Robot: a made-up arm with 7 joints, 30 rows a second.
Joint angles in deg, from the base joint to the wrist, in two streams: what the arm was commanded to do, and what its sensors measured. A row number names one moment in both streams.
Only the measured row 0 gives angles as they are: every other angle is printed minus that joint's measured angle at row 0.
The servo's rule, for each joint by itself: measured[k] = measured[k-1] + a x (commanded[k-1-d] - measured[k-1]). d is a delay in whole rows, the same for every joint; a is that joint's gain. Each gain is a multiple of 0.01, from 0.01 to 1. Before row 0 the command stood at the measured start. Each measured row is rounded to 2 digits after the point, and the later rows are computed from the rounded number. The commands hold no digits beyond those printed.
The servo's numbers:
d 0
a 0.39 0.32 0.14 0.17 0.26 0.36 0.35
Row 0, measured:
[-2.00, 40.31, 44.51, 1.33, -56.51, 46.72, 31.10]
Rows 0 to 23, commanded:
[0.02, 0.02, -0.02, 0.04, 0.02, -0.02, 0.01]
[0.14, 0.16, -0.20, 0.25, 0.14, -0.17, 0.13]
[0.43, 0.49, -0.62, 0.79, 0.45, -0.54, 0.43]
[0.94, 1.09, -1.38, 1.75, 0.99, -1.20, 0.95]
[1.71, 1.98, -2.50, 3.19, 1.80, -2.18, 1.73]
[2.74, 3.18, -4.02, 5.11, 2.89, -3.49, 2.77]
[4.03, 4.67, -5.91, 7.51, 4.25, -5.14, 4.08]
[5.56, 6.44, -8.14, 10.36, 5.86, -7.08, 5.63]
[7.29, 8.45, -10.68, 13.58, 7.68, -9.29, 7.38]
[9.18, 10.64, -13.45, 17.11, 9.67, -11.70, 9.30]
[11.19, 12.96, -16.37, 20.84, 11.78, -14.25, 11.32]
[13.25, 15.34, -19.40, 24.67, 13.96, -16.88, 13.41]
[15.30, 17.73, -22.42, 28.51, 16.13, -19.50, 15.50]
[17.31, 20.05, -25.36, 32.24, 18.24, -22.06, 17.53]
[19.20, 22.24, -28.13, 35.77, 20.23, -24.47, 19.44]
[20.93, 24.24, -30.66, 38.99, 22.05, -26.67, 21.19]
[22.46, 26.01, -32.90, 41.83, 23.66, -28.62, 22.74]
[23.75, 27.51, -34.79, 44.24, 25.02, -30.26, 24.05]
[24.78, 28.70, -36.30, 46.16, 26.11, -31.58, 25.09]
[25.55, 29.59, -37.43, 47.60, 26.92, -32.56, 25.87]
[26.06, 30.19, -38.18, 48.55, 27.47, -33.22, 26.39]
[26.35, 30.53, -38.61, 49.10, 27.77, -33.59, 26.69]
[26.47, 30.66, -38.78, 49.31, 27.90, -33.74, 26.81]
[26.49, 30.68, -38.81, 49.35, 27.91, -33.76, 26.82]
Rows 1 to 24, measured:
[0.01, 0.01, 0.00, 0.01, 0.01, -0.01, 0.00]
[0.06, 0.06, -0.03, 0.05, 0.04, -0.07, 0.05]
[0.20, 0.20, -0.11, 0.18, 0.15, -0.24, 0.18]
[0.49, 0.48, -0.29, 0.45, 0.37, -0.59, 0.45]
[0.97, 0.96, -0.60, 0.92, 0.74, -1.16, 0.90]
[1.66, 1.67, -1.08, 1.63, 1.30, -2.00, 1.55]
[2.58, 2.63, -1.76, 2.63, 2.07, -3.13, 2.44]
[3.74, 3.85, -2.65, 3.94, 3.06, -4.55, 3.56]
[5.12, 5.32, -3.77, 5.58, 4.26, -6.26, 4.90]
[6.70, 7.02, -5.13, 7.54, 5.67, -8.22, 6.44]
[8.45, 8.92, -6.70, 9.80, 7.26, -10.39, 8.15]
[10.32, 10.97, -8.48, 12.33, 9.00, -12.73, 9.99]
[12.26, 13.13, -10.43, 15.08, 10.85, -15.17, 11.92]
[14.23, 15.34, -12.52, 18.00, 12.77, -17.65, 13.88]
[16.17, 17.55, -14.71, 21.02, 14.71, -20.11, 15.83]
[18.03, 19.69, -16.94, 24.07, 16.62, -22.47, 17.71]
[19.76, 21.71, -19.17, 27.09, 18.45, -24.68, 19.47]
[21.32, 23.57, -21.36, 30.01, 20.16, -26.69, 21.07]
[22.67, 25.21, -23.45, 32.76, 21.71, -28.45, 22.48]
[23.79, 26.61, -25.41, 35.28, 23.06, -29.93, 23.67]
[24.68, 27.76, -27.20, 37.54, 24.21, -31.11, 24.62]
[25.33, 28.65, -28.80, 39.51, 25.14, -32.00, 25.34]
[25.77, 29.29, -30.20, 41.18, 25.86, -32.63, 25.85]
[26.05, 29.73, -31.41, 42.57, 26.39, -33.04, 26.19]

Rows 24 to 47, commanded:
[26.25, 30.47, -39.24, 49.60, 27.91, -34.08, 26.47]
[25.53, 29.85, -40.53, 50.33, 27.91, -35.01, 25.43]
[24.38, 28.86, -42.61, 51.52, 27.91, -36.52, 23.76]
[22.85, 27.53, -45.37, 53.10, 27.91, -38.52, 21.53]
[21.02, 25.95, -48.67, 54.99, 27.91, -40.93, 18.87]
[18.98, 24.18, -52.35, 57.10, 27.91, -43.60, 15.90]
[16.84, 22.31, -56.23, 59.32, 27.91, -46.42, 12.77]
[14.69, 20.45, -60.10, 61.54, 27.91, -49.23, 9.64]
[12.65, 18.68, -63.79, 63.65, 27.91, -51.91, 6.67]
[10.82, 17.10, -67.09, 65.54, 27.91, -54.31, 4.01]
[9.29, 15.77, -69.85, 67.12, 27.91, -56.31, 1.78]
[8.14, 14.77, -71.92, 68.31, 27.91, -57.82, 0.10]
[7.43, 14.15, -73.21, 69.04, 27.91, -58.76, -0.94]
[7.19, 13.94, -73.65, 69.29, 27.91, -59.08, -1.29]
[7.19, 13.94, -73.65, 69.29, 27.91, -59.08, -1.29]
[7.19, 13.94, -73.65, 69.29, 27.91, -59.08, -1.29]
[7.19, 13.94, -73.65, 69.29, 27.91, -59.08, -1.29]
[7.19, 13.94, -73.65, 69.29, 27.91, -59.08, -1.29]
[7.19, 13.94, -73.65, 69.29, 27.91, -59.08, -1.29]
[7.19, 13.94, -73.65, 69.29, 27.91, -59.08, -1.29]
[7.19, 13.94, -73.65, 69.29, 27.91, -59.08, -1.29]
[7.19, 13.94, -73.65, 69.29, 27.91, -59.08, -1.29]
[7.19, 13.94, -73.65, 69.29, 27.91, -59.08, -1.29]
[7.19, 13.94, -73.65, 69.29, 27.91, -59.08, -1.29]
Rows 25 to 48, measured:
[26.13, 29.97, -32.51, 43.77, 26.79, -33.41, 26.29]
[25.90, 29.93, -33.63, 44.89, 27.08, -33.99, 25.99]
[25.31, 29.59, -34.89, 46.02, 27.30, -34.90, 25.21]
[24.35, 28.93, -36.36, 47.22, 27.46, -36.20, 23.92]
[23.05, 27.98, -38.08, 48.54, 27.58, -37.90, 22.15]
[21.46, 26.76, -40.08, 50.00, 27.67, -39.95, 19.96]
[19.66, 25.34, -42.34, 51.58, 27.73, -42.28, 17.44]
[17.72, 23.78, -44.83, 53.27, 27.78, -44.78, 14.71]
[15.74, 22.15, -47.48, 55.03, 27.81, -47.35, 11.90]
[13.82, 20.53, -50.23, 56.82, 27.84, -49.86, 9.14]
[12.05, 19.01, -52.98, 58.57, 27.86, -52.18, 6.56]
[10.53, 17.65, -55.63, 60.23, 27.87, -54.21, 4.30]
[9.32, 16.53, -58.09, 61.73, 27.88, -55.85, 2.47]
[8.49, 15.70, -60.27, 63.02, 27.89, -57.01, 1.15]
[7.98, 15.14, -62.14, 64.09, 27.90, -57.76, 0.30]
[7.67, 14.76, -63.75, 64.97, 27.90, -58.24, -0.26]
[7.48, 14.50, -65.14, 65.70, 27.90, -58.54, -0.62]
[7.37, 14.32, -66.33, 66.31, 27.90, -58.73, -0.85]
[7.30, 14.20, -67.35, 66.82, 27.90, -58.86, -1.00]
[7.26, 14.12, -68.23, 67.24, 27.90, -58.94, -1.10]
[7.23, 14.06, -68.99, 67.59, 27.90, -58.99, -1.17]
[7.21, 14.02, -69.64, 67.88, 27.90, -59.02, -1.21]
[7.20, 13.99, -70.20, 68.12, 27.90, -59.04, -1.24]
[7.20, 13.97, -70.68, 68.32, 27.90, -59.05, -1.26]

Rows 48 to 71, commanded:
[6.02, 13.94, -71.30, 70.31, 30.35, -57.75, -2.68]
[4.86, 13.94, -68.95, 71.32, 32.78, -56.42, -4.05]
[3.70, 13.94, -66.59, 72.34, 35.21, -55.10, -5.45]
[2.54, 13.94, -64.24, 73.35, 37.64, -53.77, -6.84]
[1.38, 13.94, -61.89, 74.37, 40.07, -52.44, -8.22]
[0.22, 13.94, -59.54, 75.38, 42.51, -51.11, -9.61]
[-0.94, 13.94, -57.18, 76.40, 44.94, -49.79, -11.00]
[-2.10, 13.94, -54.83, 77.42, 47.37, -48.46, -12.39]
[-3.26, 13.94, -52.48, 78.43, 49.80, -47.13, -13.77]
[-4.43, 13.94, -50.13, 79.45, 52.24, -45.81, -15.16]
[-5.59, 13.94, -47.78, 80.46, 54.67, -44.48, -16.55]
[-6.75, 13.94, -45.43, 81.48, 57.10, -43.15, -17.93]
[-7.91, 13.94, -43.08, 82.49, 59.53, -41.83, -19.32]
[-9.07, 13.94, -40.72, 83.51, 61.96, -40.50, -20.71]
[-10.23, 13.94, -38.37, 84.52, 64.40, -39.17, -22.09]
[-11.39, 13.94, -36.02, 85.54, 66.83, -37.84, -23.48]
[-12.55, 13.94, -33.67, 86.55, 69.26, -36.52, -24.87]
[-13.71, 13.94, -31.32, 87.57, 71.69, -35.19, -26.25]
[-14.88, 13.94, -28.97, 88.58, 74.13, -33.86, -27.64]
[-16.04, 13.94, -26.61, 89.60, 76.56, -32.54, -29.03]
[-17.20, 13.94, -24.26, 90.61, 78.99, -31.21, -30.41]
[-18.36, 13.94, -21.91, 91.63, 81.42, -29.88, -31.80]
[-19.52, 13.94, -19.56, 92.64, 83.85, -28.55, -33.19]
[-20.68, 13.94, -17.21, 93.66, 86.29, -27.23, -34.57]
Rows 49 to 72, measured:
[6.74, 13.96, -70.77, 68.66, 28.54, -58.58, -1.76]
[6.01, 13.95, -70.52, 69.11, 29.64, -57.80, -2.56]
[5.11, 13.95, -69.97, 69.66, 31.09, -56.83, -3.57]
[4.11, 13.95, -69.17, 70.29, 32.79, -55.73, -4.71]
[3.05, 13.95, -68.15, 70.98, 34.68, -54.55, -5.94]
[1.95, 13.95, -66.94, 71.73, 36.72, -53.31, -7.22]
[0.82, 13.95, -65.57, 72.52, 38.86, -52.04, -8.54]
[-0.32, 13.95, -64.07, 73.35, 41.07, -50.75, -9.89]
[-1.47, 13.95, -62.45, 74.21, 43.34, -49.45, -11.25]
[-2.62, 13.95, -60.73, 75.10, 45.65, -48.14, -12.62]
[-3.78, 13.95, -58.92, 76.01, 48.00, -46.82, -14.00]
[-4.94, 13.95, -57.03, 76.94, 50.37, -45.50, -15.38]
[-6.10, 13.95, -55.08, 77.88, 52.75, -44.18, -16.76]
[-7.26, 13.95, -53.07, 78.84, 55.14, -42.86, -18.14]
[-8.42, 13.95, -51.01, 79.81, 57.55, -41.53, -19.52]
[-9.58, 13.95, -48.91, 80.78, 59.96, -40.20, -20.91]
[-10.74, 13.95, -46.78, 81.76, 62.38, -38.88, -22.30]
[-11.90, 13.95, -44.62, 82.75, 64.80, -37.55, -23.68]
[-13.06, 13.95, -42.43, 83.74, 67.23, -36.22, -25.07]
[-14.22, 13.95, -40.22, 84.74, 69.66, -34.90, -26.46]
[-15.38, 13.95, -37.99, 85.74, 72.09, -33.57, -27.84]
[-16.54, 13.95, -35.74, 86.74, 74.52, -32.24, -29.23]
[-17.70, 13.95, -33.47, 87.74, 76.95, -30.91, -30.62]
[-18.86, 13.95, -31.19, 88.75, 79.38, -29.59, -32.00]

